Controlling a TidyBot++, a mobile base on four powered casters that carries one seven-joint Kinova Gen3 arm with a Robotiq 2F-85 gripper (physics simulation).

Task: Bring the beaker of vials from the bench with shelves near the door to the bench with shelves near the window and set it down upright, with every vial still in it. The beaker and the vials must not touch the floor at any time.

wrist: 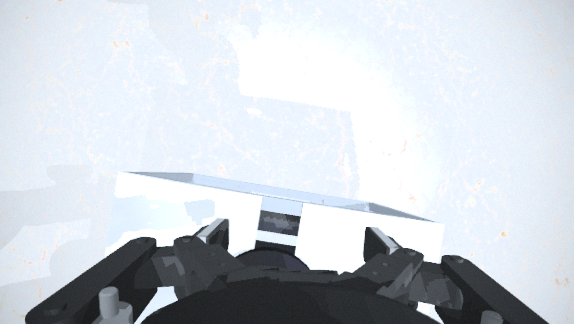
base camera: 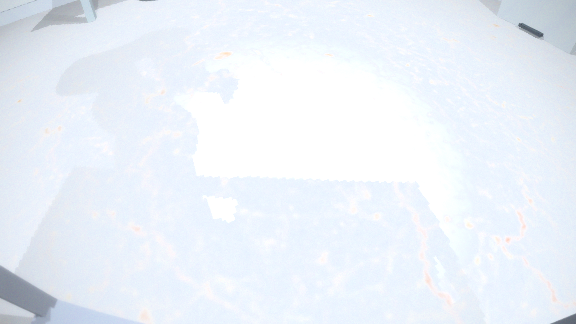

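Observation:
My gripper [wrist: 296, 237] is open, its two dark fingers standing wide apart above the robot's own white base in the wrist view. No vial or beaker shows between the fingers. The beaker of vials does not show in either view. Neither the bench near the door nor the bench near the window can be made out for certain.
In the base camera view, a pale table-like leg [base camera: 88, 10] stands at the upper left. A pale cabinet-like block [base camera: 542, 17] with a dark bar [base camera: 530, 30] stands at the upper right. The floor [base camera: 300, 240] is bright, with shadows.

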